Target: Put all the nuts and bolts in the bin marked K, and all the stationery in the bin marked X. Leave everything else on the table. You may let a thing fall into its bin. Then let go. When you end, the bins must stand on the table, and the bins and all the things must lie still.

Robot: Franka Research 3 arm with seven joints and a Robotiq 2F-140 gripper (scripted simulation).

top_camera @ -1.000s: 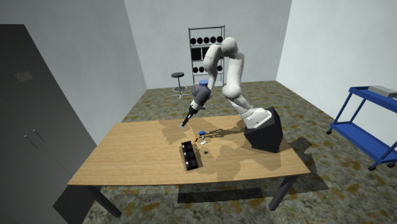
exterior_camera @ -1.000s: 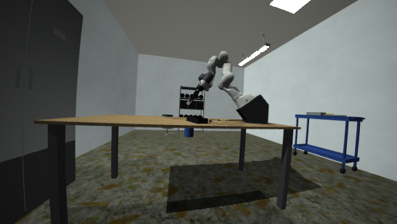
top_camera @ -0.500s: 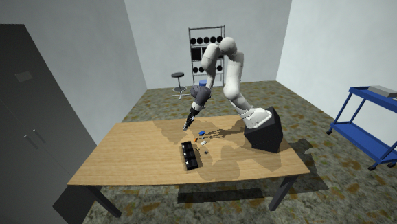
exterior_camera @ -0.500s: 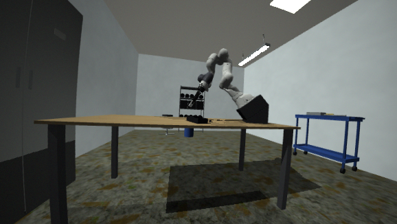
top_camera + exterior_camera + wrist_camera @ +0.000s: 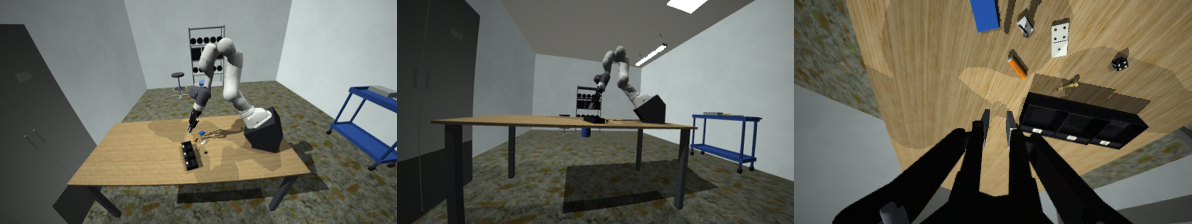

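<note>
Right now my hand is 10 cm past the grey piece, 1 cm to the left of it and 13 cm above it. Round my hand: brass bolt 5 cm behind, 12 cm to the left, 13 cm below; orange cylinder 4 cm behind, 1 cm to the left, 13 cm below; white domino 11 cm behind, 5 cm to the left, 13 cm below.
</note>
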